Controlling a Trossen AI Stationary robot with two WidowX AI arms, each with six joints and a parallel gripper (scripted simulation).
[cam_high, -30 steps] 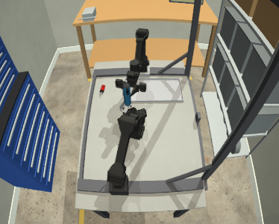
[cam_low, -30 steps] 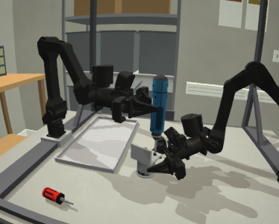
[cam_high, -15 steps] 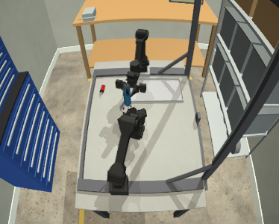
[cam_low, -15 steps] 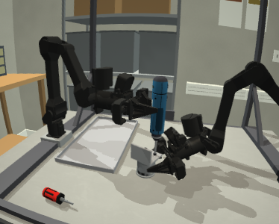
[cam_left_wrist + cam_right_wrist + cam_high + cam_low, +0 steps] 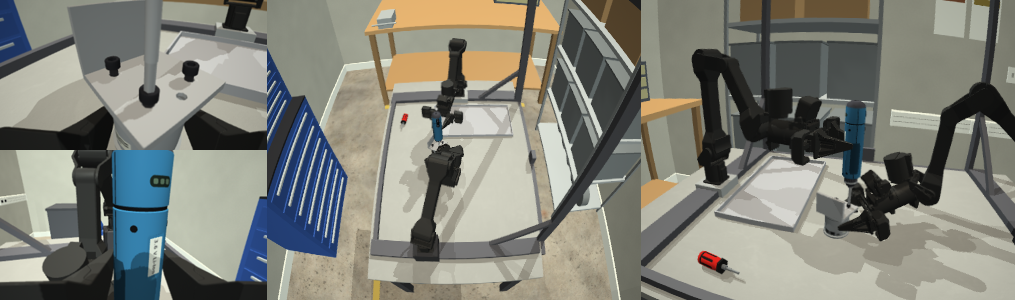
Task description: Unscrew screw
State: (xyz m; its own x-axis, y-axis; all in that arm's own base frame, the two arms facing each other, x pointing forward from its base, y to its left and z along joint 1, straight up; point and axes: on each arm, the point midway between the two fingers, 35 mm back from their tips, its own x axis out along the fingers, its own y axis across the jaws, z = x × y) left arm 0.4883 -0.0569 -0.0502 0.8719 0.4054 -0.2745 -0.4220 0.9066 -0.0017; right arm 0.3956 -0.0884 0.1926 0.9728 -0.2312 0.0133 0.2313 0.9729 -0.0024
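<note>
Right now my left hand is 10 mm short of the joint module, 20 mm to the left of it and 10 mm above it. Also, from my left hand: grey l-shaped bracket (20 mm ahead, 20 mm to the right, 30 mm above); then grey bit (50 mm above); then screw (30 mm above).
</note>
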